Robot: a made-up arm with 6 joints. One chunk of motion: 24 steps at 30 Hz.
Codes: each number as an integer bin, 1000 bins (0 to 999) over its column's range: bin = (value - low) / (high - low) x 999, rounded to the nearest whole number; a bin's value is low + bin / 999 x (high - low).
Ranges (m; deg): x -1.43..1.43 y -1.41..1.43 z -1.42..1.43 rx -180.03..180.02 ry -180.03..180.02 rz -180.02..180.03
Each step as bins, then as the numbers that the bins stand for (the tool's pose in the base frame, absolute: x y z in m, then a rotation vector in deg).
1 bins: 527 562 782 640 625 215
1 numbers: 0.0787 0.1877 0.8109 50.63 45.23 -102.53
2 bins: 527 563 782 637 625 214
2 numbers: 0.0787 0.1905 0.8109 49.55 45.23 -102.89
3 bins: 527 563 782 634 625 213
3 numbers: 0.0787 0.1905 0.8109 48.47 45.23 -103.25
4 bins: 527 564 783 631 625 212
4 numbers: 0.0787 0.1934 0.8138 47.39 45.23 -103.61
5 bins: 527 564 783 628 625 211
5 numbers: 0.0787 0.1934 0.8138 46.31 45.23 -103.97
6 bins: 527 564 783 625 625 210
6 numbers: 0.0787 0.1934 0.8138 45.23 45.23 -104.33
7 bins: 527 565 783 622 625 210
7 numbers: 0.0787 0.1962 0.8138 44.15 45.23 -104.33
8 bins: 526 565 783 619 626 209
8 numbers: 0.0759 0.1962 0.8138 43.06 45.59 -104.69
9 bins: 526 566 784 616 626 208
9 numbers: 0.0759 0.1990 0.8166 41.98 45.59 -105.05
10 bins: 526 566 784 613 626 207
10 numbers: 0.0759 0.1990 0.8166 40.90 45.59 -105.42
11 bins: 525 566 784 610 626 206
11 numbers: 0.0730 0.1990 0.8166 39.82 45.59 -105.78
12 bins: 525 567 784 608 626 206
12 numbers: 0.0730 0.2019 0.8166 39.10 45.59 -105.78
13 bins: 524 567 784 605 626 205
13 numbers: 0.0701 0.2019 0.8166 38.02 45.59 -106.14
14 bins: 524 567 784 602 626 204
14 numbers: 0.0701 0.2019 0.8166 36.94 45.59 -106.50
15 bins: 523 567 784 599 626 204
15 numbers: 0.0673 0.2019 0.8166 35.86 45.59 -106.50
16 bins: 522 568 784 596 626 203
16 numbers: 0.0644 0.2047 0.8166 34.77 45.59 -106.86
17 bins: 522 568 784 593 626 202
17 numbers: 0.0644 0.2047 0.8166 33.69 45.59 -107.22
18 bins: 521 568 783 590 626 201
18 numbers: 0.0616 0.2047 0.8138 32.61 45.59 -107.58
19 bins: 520 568 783 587 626 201
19 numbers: 0.0587 0.2047 0.8138 31.53 45.59 -107.58
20 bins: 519 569 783 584 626 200
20 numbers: 0.0558 0.2076 0.8138 30.45 45.59 -107.94
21 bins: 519 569 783 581 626 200
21 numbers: 0.0558 0.2076 0.8138 29.37 45.59 -107.94
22 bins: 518 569 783 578 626 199
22 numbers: 0.0530 0.2076 0.8138 28.29 45.59 -108.30
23 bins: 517 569 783 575 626 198
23 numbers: 0.0501 0.2076 0.8138 27.21 45.59 -108.66
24 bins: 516 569 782 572 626 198
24 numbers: 0.0472 0.2076 0.8109 26.12 45.59 -108.66
